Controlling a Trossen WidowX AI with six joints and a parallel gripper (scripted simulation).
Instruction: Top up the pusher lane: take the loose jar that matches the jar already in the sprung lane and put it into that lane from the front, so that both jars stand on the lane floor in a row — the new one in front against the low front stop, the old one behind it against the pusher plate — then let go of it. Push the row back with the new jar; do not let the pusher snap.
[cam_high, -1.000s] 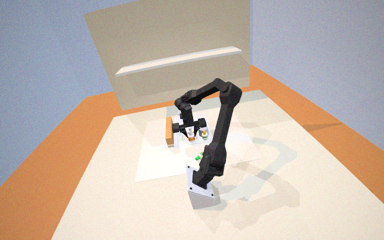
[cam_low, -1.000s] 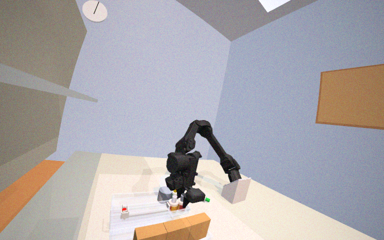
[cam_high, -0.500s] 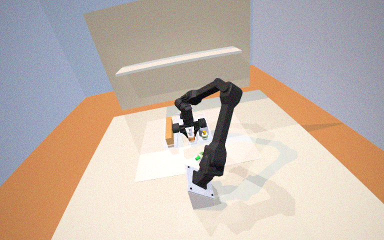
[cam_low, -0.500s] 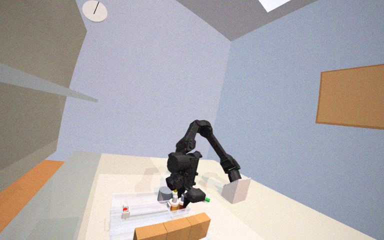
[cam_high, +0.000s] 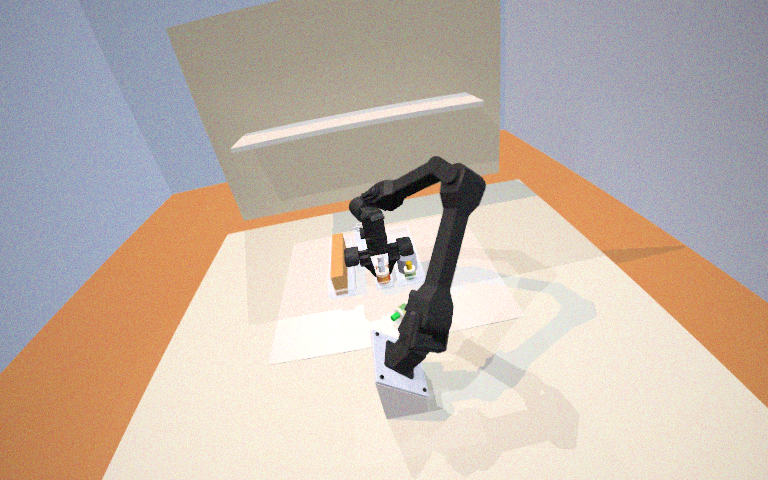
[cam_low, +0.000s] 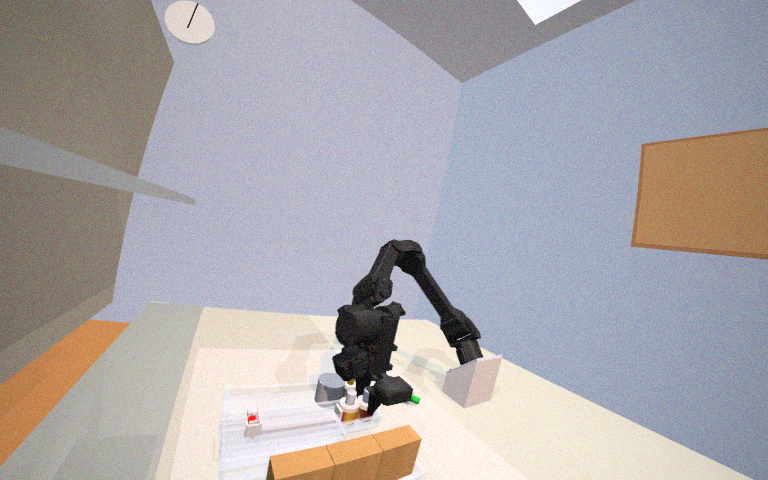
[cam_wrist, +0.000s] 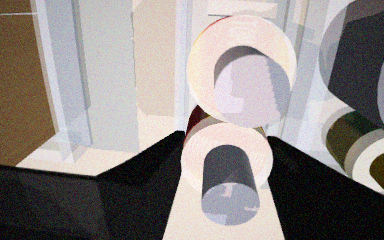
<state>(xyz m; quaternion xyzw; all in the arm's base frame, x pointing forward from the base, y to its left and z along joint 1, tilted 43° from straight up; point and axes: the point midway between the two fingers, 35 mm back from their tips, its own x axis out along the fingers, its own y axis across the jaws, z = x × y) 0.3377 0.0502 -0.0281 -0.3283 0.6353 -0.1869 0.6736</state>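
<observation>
Now: gripper tip 60 mm short of the grey cylinder and 70 mm to the left of it. From my gripper tip the other things lie so: clear sprung lane 140 mm ahead, 50 mm to the left, 10 mm below; black rod 70 mm behind, 160 mm to the right, 30 mm below; pusher plate 140 mm ahead, 50 mm to the left, 20 mm above.
</observation>
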